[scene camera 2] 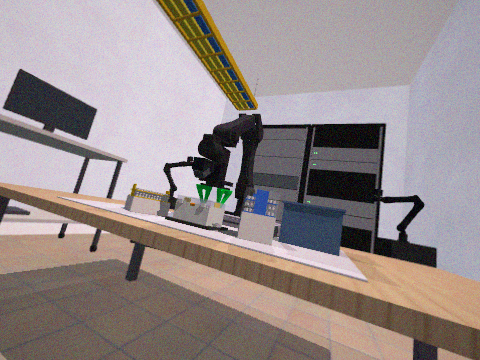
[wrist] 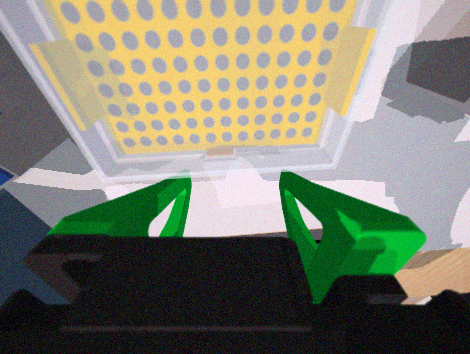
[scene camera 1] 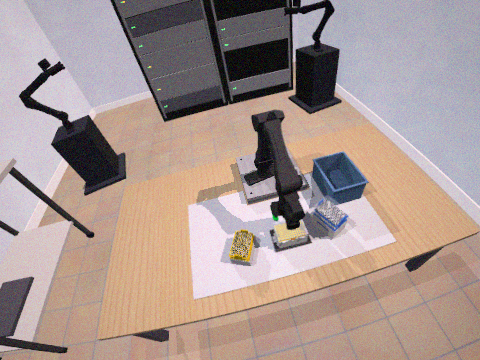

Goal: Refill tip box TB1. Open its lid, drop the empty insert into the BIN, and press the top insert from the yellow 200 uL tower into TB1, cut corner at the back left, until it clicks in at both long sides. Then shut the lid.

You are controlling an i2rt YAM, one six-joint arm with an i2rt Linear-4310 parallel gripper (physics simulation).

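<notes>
Tip box TB1 (scene camera 1: 292, 243) (scene camera 2: 194, 214) stands mid-mat on a dark base. Its clear lid (wrist: 150, 172) appears down over the yellow insert (scene camera 1: 289, 232) (wrist: 220, 73), whose holes look grey. An orange patch (wrist: 220, 152) shows at the box's near edge in the wrist view. My gripper (scene camera 2: 212, 201) (wrist: 235, 177) is open and empty, its green tips low and close to that edge; in scene camera 1 the arm partly hides it. The yellow 200 uL tower (scene camera 1: 242, 246) (scene camera 2: 148, 201) stands left of TB1. The blue BIN (scene camera 1: 340, 176) (scene camera 2: 312, 227) stands at the back right.
A tip tower with blue parts (scene camera 1: 330, 216) (scene camera 2: 256, 225) stands between TB1 and the BIN, close to TB1's right. The arm's grey base plate (scene camera 1: 260, 192) lies behind the white mat (scene camera 1: 212, 280) on the wooden table (scene camera 1: 145, 250).
</notes>
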